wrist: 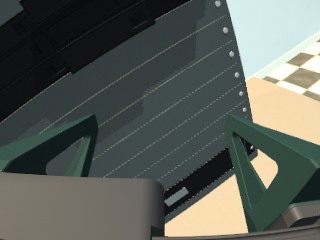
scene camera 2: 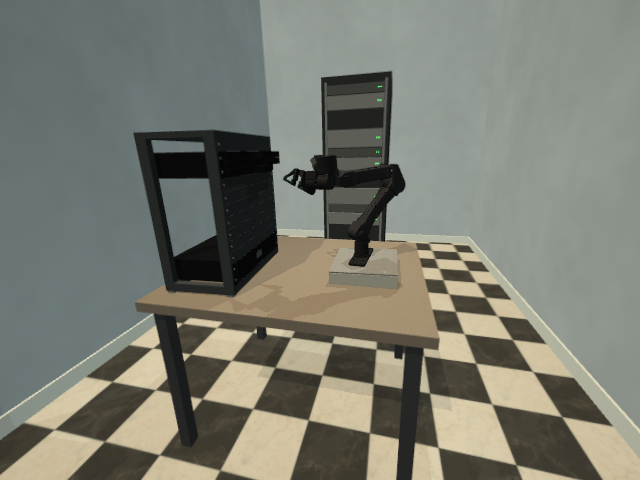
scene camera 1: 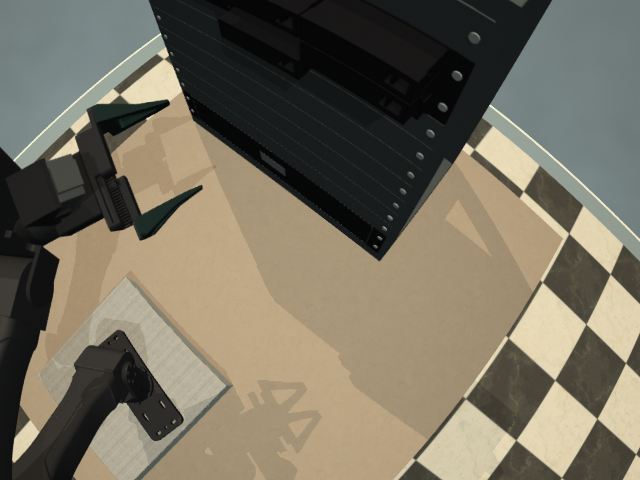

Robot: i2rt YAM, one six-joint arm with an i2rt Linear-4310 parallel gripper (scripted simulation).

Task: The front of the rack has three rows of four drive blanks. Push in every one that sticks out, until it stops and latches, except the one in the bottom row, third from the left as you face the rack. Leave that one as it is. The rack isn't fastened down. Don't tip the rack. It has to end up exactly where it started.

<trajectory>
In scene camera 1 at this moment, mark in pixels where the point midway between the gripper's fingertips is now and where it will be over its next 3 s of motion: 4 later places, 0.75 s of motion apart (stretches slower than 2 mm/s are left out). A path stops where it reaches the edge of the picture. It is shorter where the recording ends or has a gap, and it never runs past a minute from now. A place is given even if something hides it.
My gripper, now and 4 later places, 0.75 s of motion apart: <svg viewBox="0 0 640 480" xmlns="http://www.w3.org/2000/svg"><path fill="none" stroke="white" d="M185 143L181 163L185 181L169 170L181 119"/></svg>
</trajectory>
